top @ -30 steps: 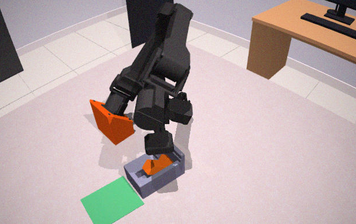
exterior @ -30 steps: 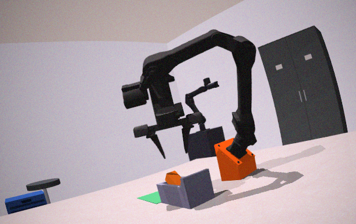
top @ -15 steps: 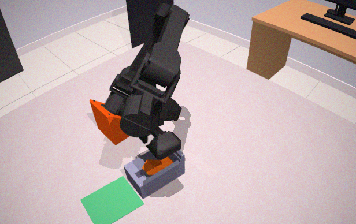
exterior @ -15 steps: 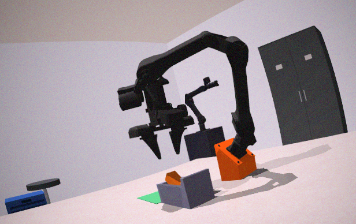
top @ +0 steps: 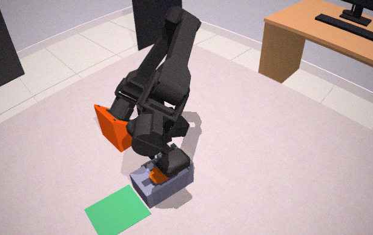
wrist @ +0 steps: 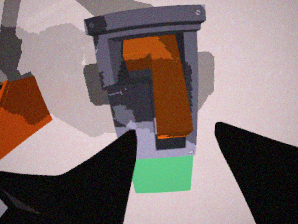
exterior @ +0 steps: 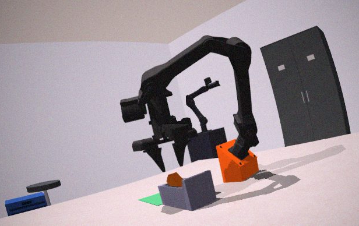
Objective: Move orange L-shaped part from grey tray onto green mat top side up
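The orange L-shaped part is 7 cm below my gripper tip, 4 cm to the left of it and 1 cm behind it. Round my gripper tip: green mat 14 cm to the right, 13 cm below, 5 cm behind.
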